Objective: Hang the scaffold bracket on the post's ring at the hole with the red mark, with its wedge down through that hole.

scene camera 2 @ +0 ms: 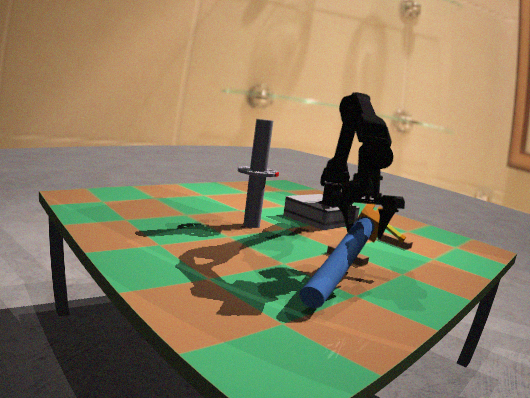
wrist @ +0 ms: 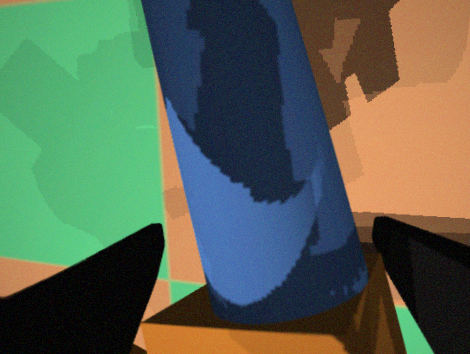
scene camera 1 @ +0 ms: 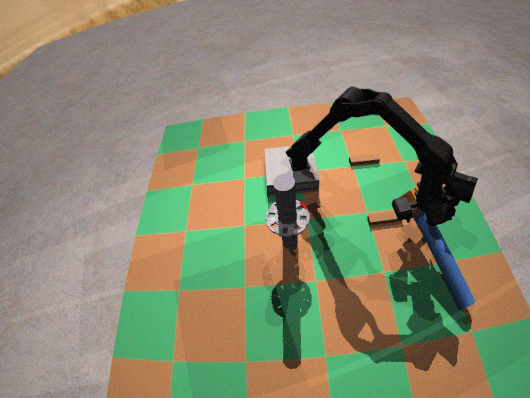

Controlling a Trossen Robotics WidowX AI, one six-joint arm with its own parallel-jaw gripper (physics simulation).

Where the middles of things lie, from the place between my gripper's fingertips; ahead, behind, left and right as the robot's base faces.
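Scaffold bracket (scene camera 2: 316, 291): 10 mm below my hand, 10 mm to the left of it, 100 mm ahead of it. Grey post (scene camera 2: 263, 130): 70 mm above my hand, 400 mm to the right of it, 80 mm behind it.
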